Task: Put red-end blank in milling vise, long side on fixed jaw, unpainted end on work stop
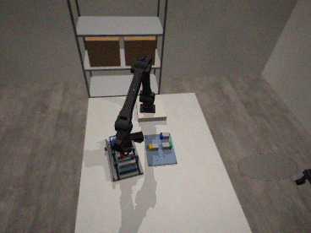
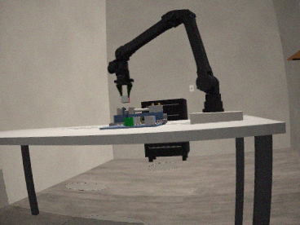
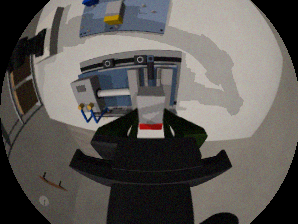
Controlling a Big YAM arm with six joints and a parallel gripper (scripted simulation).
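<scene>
My hand is 2 cm above the red-ended blank. Also, from my hand: yellow-ended blank: 17 cm to the left, 14 cm behind, 13 cm below; then green-ended blank: 26 cm to the left, 16 cm behind, 13 cm below; then blue plate: 22 cm to the left, 16 cm below, 15 cm behind.
</scene>
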